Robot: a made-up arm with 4 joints. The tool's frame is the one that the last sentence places.
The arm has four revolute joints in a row. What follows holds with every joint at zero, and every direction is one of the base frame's.
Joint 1 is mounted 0.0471 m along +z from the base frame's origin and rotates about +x.
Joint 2 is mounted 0.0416 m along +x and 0.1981 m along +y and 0.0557 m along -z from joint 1 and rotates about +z.
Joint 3 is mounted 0.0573 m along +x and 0.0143 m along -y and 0.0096 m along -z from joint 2 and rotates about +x.
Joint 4 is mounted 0.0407 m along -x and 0.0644 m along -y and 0.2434 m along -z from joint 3 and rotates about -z.
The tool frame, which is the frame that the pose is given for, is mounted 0.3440 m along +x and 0.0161 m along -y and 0.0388 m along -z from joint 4; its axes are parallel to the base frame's.
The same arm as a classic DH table. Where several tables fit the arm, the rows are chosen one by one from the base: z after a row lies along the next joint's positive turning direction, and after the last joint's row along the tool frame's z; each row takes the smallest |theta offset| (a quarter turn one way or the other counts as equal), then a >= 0, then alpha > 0; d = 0 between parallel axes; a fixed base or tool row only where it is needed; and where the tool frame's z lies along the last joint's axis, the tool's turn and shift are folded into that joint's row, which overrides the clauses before.
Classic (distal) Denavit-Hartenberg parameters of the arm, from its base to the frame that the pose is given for. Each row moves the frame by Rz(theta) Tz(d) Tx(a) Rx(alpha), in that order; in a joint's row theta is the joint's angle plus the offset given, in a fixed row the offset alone. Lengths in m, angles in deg.
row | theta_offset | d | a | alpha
base (fixed) | 90.00 | 0.0471 | 0.0000 | 90.00
joint 1 | 0.00 | 0.0416 | 0.1981 | -90.00
joint 2 | 0.00 | -0.0653 | -0.0143 | 90.00
joint 3 | 0.00 | 0.0166 | -0.0644 | 90.00
joint 4 | -87.32 | 0.0000 | -0.3444 | 180.00
tool (fixed) | -177.32 | -0.2822 | 0.0000 | 0.00

